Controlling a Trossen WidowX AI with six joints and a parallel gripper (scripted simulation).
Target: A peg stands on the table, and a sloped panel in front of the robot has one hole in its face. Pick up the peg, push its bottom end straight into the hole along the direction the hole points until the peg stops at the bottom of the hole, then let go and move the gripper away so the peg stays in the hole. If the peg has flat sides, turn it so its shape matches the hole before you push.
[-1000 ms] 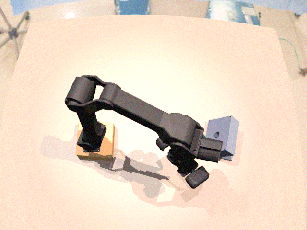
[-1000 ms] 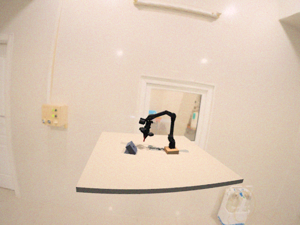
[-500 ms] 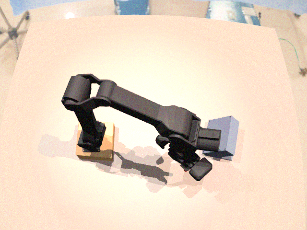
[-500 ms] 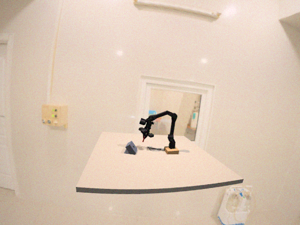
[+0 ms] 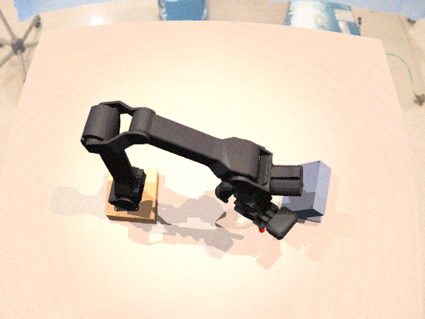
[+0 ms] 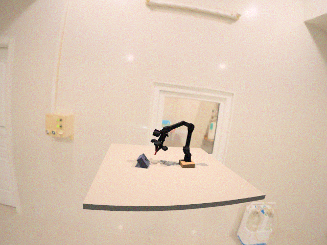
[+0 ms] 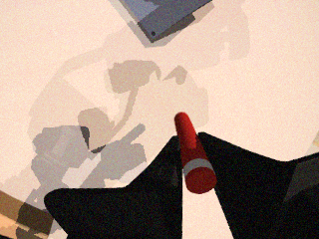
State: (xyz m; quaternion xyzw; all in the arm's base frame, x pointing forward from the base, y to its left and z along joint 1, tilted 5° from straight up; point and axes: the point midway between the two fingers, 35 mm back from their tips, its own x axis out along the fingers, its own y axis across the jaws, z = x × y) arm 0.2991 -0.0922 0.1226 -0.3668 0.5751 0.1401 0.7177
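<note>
Now: the blue-grey sloped panel 14 cm ahead of my gripper tip, 9 cm to the left of it and 7 cm below it. Round my gripper tip: red round peg 2 cm above.
</note>
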